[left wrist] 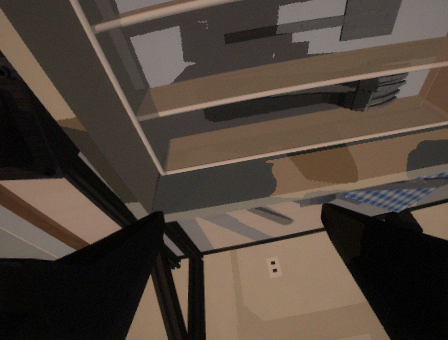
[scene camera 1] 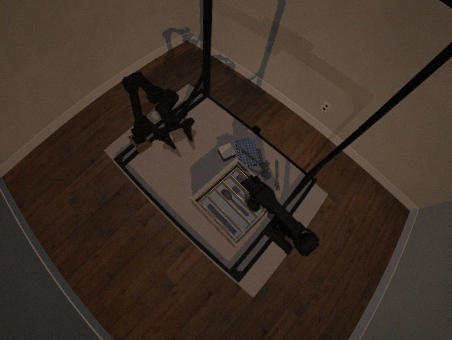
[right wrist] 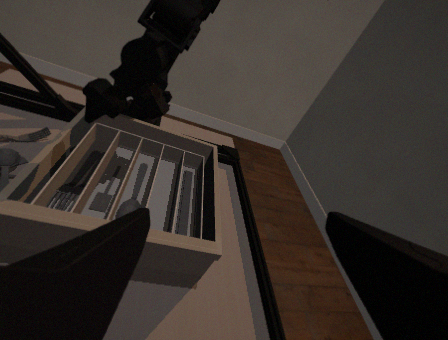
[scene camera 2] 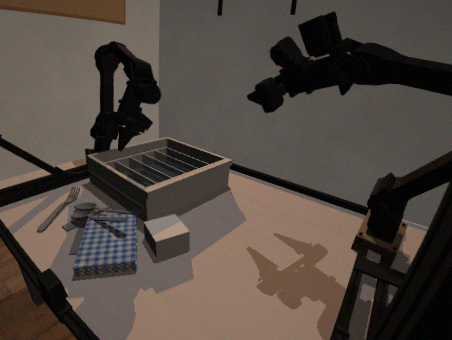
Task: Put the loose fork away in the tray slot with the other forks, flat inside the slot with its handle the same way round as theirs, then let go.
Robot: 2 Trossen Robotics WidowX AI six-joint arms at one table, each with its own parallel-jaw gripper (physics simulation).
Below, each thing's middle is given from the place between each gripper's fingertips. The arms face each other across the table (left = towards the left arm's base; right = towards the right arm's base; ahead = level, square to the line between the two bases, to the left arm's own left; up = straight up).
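My right hand sits 320 mm above the small pale block (scene camera 2: 165, 235), 230 mm past it and 110 mm to the right of it. As for the wooden cutlery tray (scene camera 2: 149, 168), it is 310 mm below that same right hand, 310 mm to the left of it and 10 mm ahead of it.
Counted from my left hand, the small pale block is 110 mm below, 300 mm to the right and 140 mm behind, while the wooden cutlery tray is 100 mm below, 100 mm to the right and 100 mm ahead.
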